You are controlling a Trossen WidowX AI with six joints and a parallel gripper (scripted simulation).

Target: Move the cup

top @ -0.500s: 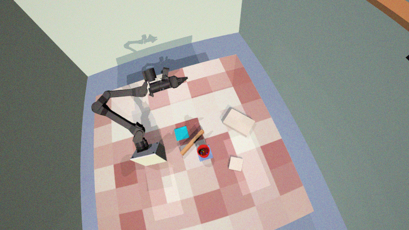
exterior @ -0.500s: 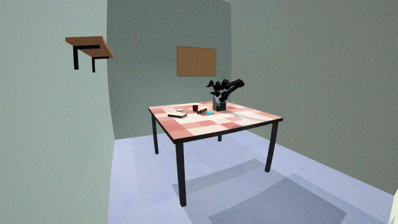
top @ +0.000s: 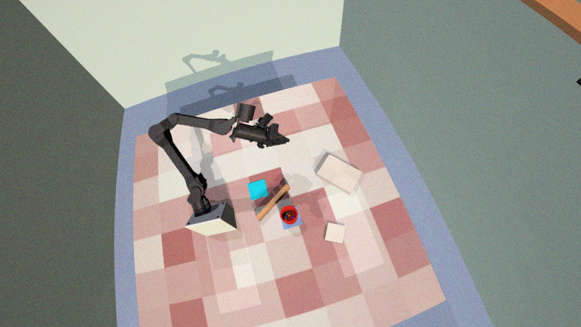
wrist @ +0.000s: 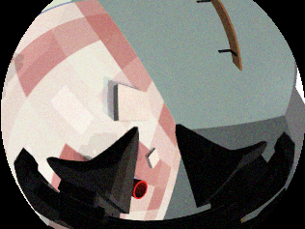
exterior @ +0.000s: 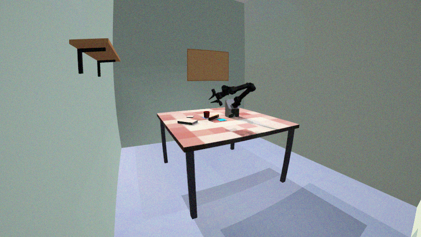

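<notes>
My gripper tip is now 230 mm to the left of the red cup, 190 mm above it and 100 mm past it. Also, from my gripper tip: large pale block (220 mm below, 190 mm ahead, 130 mm to the right); then wooden bar (220 mm below, 140 mm to the right, 140 mm behind); then cyan pad (240 mm below, 190 mm behind, 50 mm to the right).
</notes>
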